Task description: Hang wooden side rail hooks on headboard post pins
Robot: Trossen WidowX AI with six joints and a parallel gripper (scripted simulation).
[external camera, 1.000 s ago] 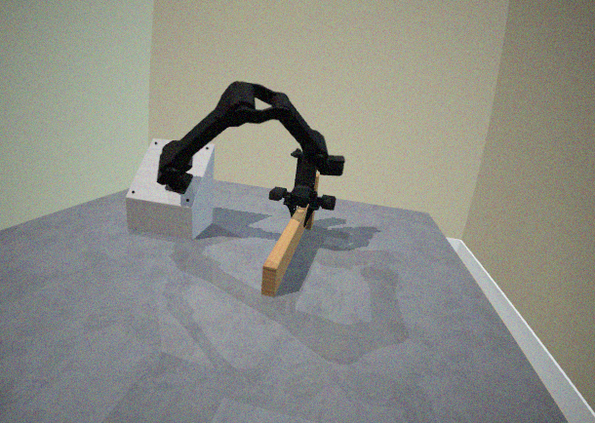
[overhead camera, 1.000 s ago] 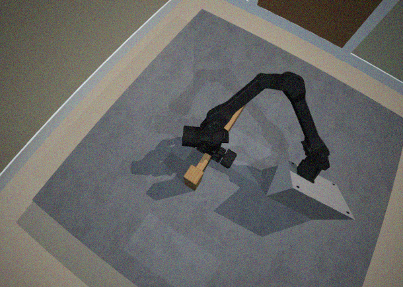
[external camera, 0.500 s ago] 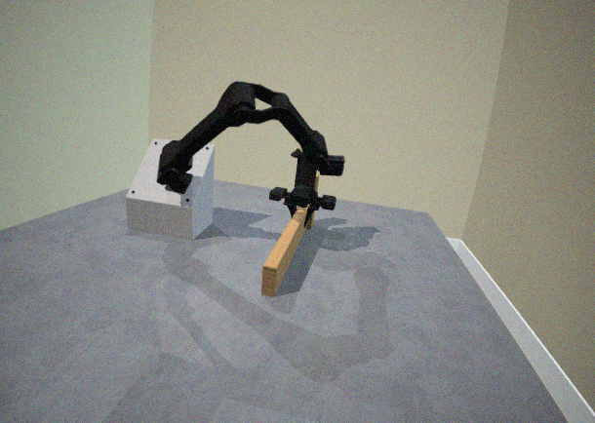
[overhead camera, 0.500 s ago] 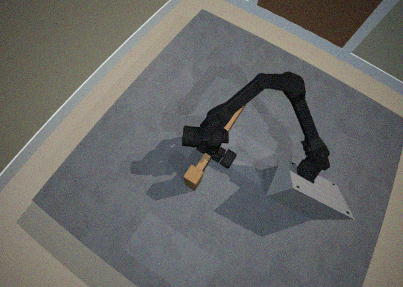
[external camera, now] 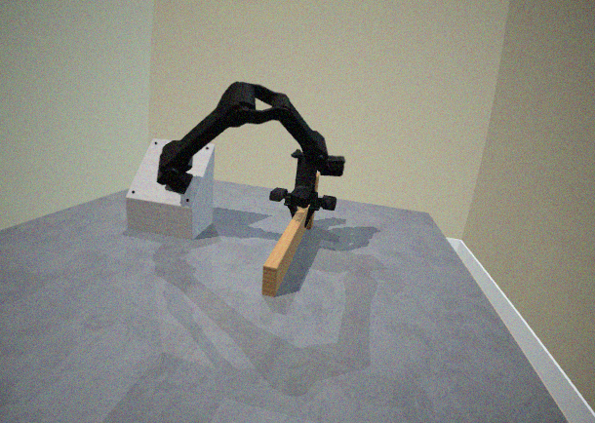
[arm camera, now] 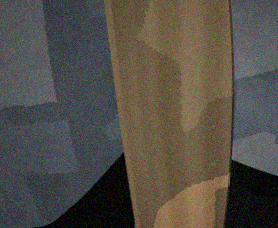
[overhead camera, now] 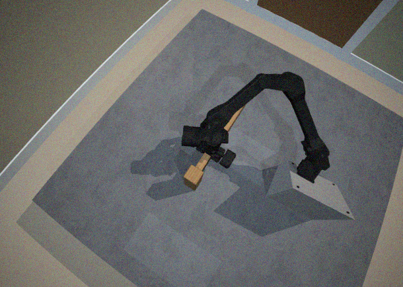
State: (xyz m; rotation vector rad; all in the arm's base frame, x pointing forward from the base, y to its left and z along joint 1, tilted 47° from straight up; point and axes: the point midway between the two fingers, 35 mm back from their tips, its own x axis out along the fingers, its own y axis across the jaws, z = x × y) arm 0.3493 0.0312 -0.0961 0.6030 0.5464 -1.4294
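The wooden headboard post lies 120 mm to the left of my gripper tip and 50 mm above it.
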